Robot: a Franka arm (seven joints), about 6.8 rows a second.
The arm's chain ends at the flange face. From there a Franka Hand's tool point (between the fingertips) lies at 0.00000 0.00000 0.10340 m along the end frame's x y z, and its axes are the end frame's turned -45 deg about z.
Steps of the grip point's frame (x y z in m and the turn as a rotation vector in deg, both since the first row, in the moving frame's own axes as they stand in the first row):
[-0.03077, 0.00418, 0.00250, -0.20, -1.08, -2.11]
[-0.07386, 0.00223, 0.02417, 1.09, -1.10, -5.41]
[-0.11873, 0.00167, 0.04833, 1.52, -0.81, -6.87]
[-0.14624, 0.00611, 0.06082, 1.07, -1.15, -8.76]
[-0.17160, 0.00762, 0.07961, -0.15, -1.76, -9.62]
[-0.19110, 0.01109, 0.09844, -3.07, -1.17, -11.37]
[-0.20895, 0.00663, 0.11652, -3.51, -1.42, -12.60]
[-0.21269, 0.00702, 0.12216, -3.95, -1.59, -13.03]
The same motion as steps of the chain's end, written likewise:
[-0.01771, 0.02306, 0.00252, -0.91, -0.62, -2.11]
[-0.04786, 0.05366, 0.02421, -0.01, -1.55, -5.41]
[-0.07975, 0.08586, 0.04838, 0.50, -1.65, -6.87]
[-0.09627, 0.10741, 0.06086, -0.06, -1.57, -8.76]
[-0.11411, 0.12413, 0.07966, -1.35, -1.14, -9.62]
[-0.13023, 0.13784, 0.09861, -3.00, 1.34, -11.37]
[-0.14639, 0.14649, 0.11674, -3.49, 1.48, -12.60]
[-0.14921, 0.14870, 0.12244, -3.92, 1.67, -13.03]

